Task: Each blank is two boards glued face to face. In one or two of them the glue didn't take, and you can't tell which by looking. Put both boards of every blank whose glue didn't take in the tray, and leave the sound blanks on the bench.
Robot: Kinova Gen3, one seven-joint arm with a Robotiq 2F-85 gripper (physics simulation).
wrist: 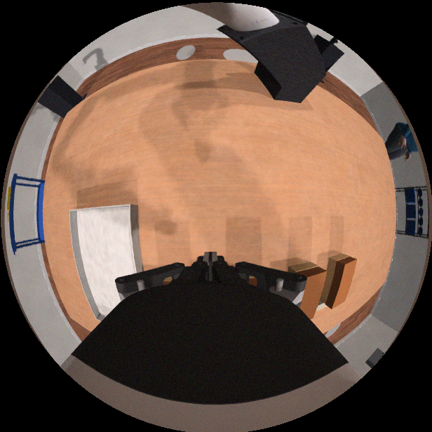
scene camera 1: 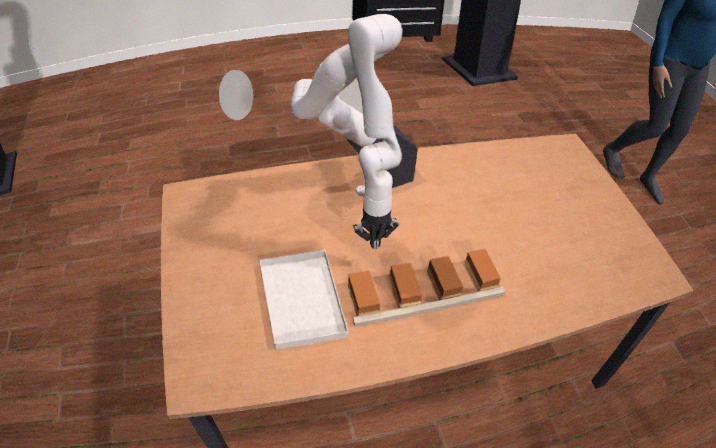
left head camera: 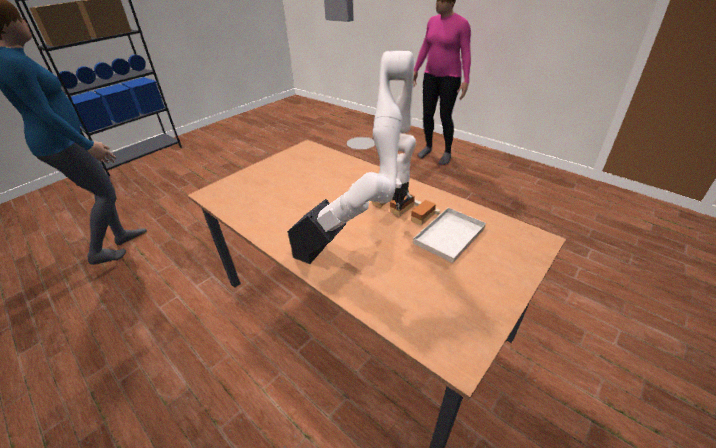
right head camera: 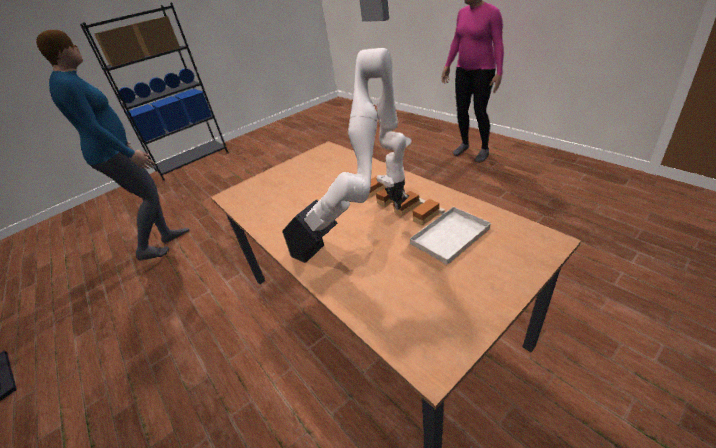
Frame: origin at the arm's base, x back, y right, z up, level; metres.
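Seen in the pictures: gripper, fingertip midpoint: [scene camera 1: 374, 246] [left head camera: 398, 209] [right head camera: 397, 208]; arm's base, origin of the base link: [left head camera: 328, 219] [right head camera: 317, 219].
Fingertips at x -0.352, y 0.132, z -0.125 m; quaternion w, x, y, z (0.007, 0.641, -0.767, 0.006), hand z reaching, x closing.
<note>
Offsets run from my fingertips to a thing's top centre. Level surfaces: height alone.
Several blanks stand apart in a row, each an orange-brown board on a paler one. From the tray end, they are the first blank {dx -0.106, dy +0.081, dz -0.028 m} [scene camera 1: 363, 291] [left head camera: 423, 211] [right head camera: 425, 211], the second blank {dx -0.125, dy -0.041, dz -0.028 m} [scene camera 1: 405, 283], the third blank {dx -0.147, dy -0.160, dz -0.028 m} [scene camera 1: 445, 276] [wrist: 312, 291] and the fourth blank {dx -0.169, dy -0.282, dz -0.028 m} [scene camera 1: 482, 268] [wrist: 341, 282]. No top board looks clearly shifted. The white tray {dx -0.038, dy +0.241, dz -0.058 m} [scene camera 1: 303, 298] [left head camera: 448, 235] [right head camera: 450, 235] [wrist: 107, 250] is empty beside the first blank. My gripper [scene camera 1: 375, 246] [wrist: 210, 259] is shut and empty, on the robot-base side of the row, near the first two blanks. In the wrist view its body hides most of those two.
A pale strip [scene camera 1: 430, 306] lies along the far ends of the blanks, on the side away from the arm's base. The black arm base [left head camera: 311, 232] [right head camera: 303, 232] stands at the opposite long edge of the table {dz -0.088 m} [scene camera 1: 237, 369]. Two people stand beyond the table.
</note>
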